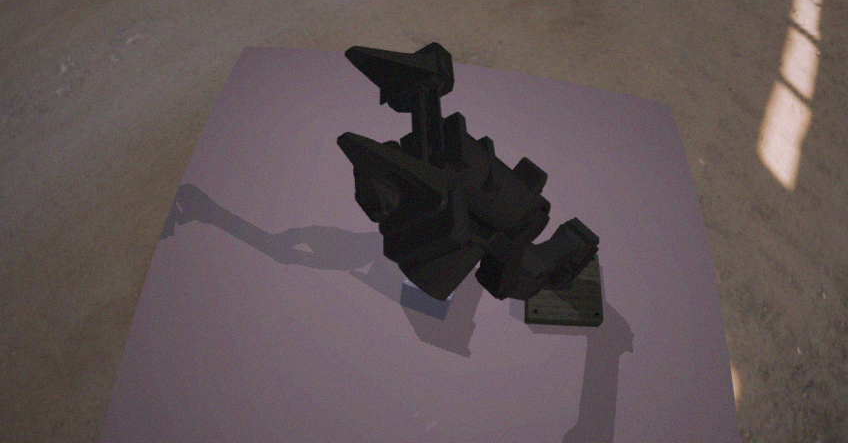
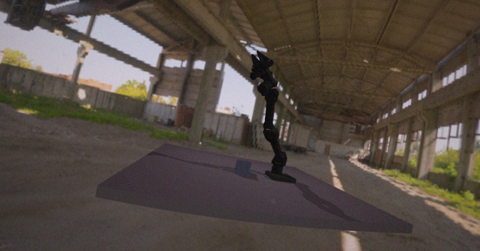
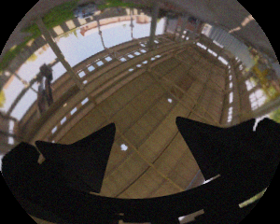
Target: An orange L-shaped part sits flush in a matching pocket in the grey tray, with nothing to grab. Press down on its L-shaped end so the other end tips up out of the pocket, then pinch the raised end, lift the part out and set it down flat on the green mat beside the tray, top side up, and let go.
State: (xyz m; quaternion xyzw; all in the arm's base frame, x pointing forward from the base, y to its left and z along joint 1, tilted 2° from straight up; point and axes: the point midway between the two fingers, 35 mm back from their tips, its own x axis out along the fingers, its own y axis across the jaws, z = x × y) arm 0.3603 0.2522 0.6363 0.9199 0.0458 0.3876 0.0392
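My gripper tip is 640 mm above the orange L-shaped part, 220 mm to the left of it and 140 mm past it. Round my gripper tip: green mat 710 mm below, 380 mm to the right, 200 mm behind.
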